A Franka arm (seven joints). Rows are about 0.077 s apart.
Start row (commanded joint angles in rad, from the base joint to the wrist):
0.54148 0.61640 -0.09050 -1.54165 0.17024 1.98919 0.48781
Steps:
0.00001 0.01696 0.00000 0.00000 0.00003 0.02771 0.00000
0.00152 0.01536 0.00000 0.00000 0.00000 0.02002 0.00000
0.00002 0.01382 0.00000 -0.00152 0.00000 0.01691 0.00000
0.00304 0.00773 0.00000 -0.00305 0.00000 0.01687 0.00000
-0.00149 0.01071 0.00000 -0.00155 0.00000 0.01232 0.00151
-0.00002 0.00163 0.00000 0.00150 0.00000 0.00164 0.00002
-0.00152 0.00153 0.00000 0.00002 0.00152 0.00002 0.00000
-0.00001 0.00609 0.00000 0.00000 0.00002 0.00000 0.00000
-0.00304 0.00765 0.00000 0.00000 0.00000 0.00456 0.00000
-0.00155 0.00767 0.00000 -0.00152 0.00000 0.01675 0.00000
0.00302 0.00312 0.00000 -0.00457 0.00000 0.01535 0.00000
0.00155 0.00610 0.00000 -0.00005 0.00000 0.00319 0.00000
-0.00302 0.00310 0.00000 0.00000 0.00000 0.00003 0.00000
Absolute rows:
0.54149 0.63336 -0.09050 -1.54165 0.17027 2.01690 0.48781
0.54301 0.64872 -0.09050 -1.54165 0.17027 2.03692 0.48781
0.54303 0.66254 -0.09050 -1.54317 0.17027 2.05383 0.48781
0.54607 0.67027 -0.09050 -1.54622 0.17027 2.07070 0.48781
0.54458 0.68098 -0.09050 -1.54777 0.17027 2.08302 0.48932
0.54456 0.68261 -0.09050 -1.54627 0.17027 2.08466 0.48934
0.54304 0.68414 -0.09050 -1.54625 0.17179 2.08468 0.48934
0.54303 0.69023 -0.09050 -1.54625 0.17181 2.08468 0.48934
0.53999 0.69788 -0.09050 -1.54625 0.17181 2.08924 0.48934
0.53844 0.70555 -0.09050 -1.54777 0.17181 2.10599 0.48934
0.54146 0.70867 -0.09050 -1.55234 0.17181 2.12134 0.48934
0.54301 0.71477 -0.09050 -1.55239 0.17181 2.12453 0.48934
0.53999 0.71787 -0.09050 -1.55239 0.17181 2.12456 0.48934

